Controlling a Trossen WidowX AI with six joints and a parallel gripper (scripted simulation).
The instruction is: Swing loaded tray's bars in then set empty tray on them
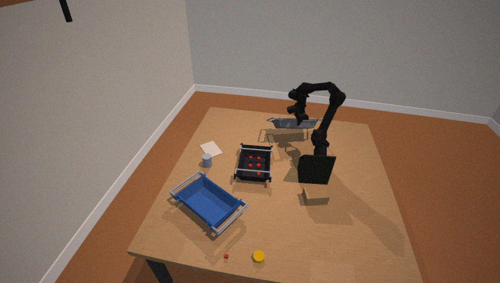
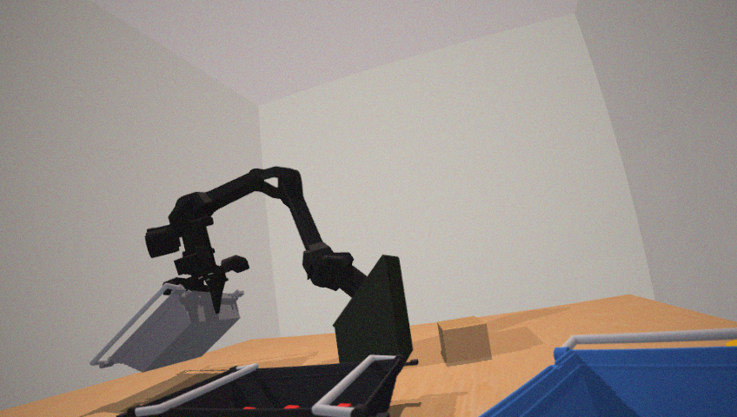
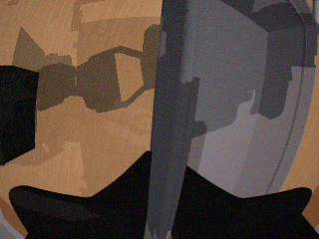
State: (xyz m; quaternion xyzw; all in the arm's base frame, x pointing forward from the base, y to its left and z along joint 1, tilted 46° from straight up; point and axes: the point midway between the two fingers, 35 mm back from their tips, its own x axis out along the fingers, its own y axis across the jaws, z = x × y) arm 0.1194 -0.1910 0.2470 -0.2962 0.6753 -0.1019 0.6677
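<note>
My gripper tip is 8 cm to the left of the grey tray, 2 cm short of it and 1 cm above it. From my gripper tip the other things lie so: grey cylinder: 53 cm ahead, 32 cm to the left, 10 cm below; cardboard box: 49 cm to the left, 11 cm below, 10 cm behind; paper sheet: 55 cm ahead, 17 cm to the left, 14 cm below.
</note>
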